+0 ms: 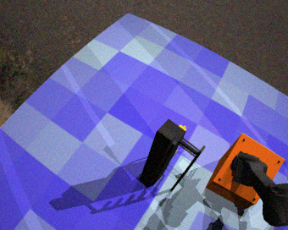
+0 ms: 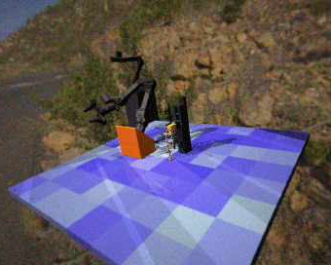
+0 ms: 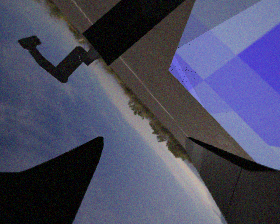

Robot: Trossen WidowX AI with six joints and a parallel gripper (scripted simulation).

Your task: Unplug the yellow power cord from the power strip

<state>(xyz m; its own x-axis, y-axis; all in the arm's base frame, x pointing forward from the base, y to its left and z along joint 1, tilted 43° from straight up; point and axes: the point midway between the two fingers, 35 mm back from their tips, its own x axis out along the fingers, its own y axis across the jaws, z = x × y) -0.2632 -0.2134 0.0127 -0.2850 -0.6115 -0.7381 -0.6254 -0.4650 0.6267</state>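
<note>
The yellow plug is 51 cm ahead of my gripper tip, 27 cm to the left of it and 9 cm below it.
</note>
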